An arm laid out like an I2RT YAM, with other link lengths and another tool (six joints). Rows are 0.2 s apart.
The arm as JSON. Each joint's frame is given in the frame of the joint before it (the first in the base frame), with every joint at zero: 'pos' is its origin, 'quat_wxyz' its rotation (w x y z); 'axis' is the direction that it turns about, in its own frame. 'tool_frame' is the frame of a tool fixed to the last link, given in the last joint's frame.
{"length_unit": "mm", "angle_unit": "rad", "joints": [
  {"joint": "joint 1", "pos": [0.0, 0.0, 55.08], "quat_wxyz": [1.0, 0.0, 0.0, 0.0], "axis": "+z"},
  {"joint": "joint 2", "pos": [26.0, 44.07, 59.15], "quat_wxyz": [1.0, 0.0, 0.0, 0.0], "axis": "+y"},
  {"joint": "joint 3", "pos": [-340.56, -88.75, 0.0], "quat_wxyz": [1.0, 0.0, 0.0, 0.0], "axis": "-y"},
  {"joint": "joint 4", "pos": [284.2, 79.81, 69.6], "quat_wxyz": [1.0, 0.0, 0.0, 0.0], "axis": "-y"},
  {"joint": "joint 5", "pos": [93.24, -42.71, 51.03], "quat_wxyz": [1.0, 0.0, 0.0, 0.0], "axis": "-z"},
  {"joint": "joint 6", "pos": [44.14, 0.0, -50.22], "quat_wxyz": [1.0, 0.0, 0.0, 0.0], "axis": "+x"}
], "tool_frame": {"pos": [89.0, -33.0, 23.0], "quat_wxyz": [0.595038, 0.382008, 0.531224, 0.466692]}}
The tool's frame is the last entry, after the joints.
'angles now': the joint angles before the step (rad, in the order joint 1, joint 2, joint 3, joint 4, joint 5, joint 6). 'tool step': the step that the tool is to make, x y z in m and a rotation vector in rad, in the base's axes. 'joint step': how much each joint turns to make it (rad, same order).
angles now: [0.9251, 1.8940, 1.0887, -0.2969, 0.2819, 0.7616]
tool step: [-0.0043, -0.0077, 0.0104, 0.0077, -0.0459, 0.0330]
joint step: [0.0012, -0.0547, -0.0598, 0.0516, 0.0132, -0.0450]
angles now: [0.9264, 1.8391, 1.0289, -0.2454, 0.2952, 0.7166]
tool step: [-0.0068, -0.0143, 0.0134, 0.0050, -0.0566, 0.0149]
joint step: [0.0006, -0.0733, -0.0739, 0.0495, 0.0289, -0.0356]
